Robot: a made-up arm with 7 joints.
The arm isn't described. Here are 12 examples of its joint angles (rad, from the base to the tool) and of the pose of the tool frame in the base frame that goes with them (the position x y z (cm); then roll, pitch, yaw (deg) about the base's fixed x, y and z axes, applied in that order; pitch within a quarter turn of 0, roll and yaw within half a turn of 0).
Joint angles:
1: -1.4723 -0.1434 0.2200 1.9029 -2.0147 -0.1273 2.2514
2: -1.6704 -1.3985 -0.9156 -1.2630 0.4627 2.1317 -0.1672
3: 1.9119 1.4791 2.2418 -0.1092 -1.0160 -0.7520 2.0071
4: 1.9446 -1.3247 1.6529 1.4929 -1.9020 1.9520 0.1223
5: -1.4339 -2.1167 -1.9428 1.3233 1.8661 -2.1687 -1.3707
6: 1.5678 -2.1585 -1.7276 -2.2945 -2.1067 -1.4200 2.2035
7: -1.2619 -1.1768 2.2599 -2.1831 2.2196 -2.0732 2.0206
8: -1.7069 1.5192 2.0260 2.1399 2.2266 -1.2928 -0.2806
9: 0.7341 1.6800 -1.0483 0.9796 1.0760 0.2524 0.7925
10: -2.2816 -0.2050 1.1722 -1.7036 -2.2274 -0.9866 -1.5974
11: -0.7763 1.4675 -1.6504 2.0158 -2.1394 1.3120 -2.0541
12: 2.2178 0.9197 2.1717 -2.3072 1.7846 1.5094 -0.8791
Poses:
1: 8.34 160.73 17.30 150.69 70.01 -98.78
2: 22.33 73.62 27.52 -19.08 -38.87 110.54
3: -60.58 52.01 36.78 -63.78 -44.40 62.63
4: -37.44 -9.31 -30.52 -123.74 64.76 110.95
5: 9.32 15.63 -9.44 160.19 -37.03 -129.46
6: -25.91 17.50 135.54 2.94 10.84 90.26
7: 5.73 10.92 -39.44 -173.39 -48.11 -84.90
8: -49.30 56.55 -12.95 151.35 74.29 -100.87
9: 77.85 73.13 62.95 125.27 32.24 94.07
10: -25.60 77.67 45.84 173.94 1.27 4.01
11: -91.61 60.93 12.60 48.00 15.26 78.91
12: 27.31 83.81 14.97 -86.45 -64.71 95.56
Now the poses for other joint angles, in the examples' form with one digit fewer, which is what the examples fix.
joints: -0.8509 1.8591 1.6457 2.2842 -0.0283 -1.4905 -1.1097
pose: -62.4 56.9 80.6 119.7 -58.8 36.2
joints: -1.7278 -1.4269 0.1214 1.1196 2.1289 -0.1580 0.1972
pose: 10.2 33.8 25.7 6.7 38.9 157.8
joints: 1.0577 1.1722 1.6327 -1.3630 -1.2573 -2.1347 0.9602
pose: 44.2 10.1 -27.6 -170.7 1.3 -48.2
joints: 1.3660 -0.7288 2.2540 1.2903 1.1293 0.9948 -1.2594
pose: -35.4 22.7 48.9 130.6 -50.0 62.8
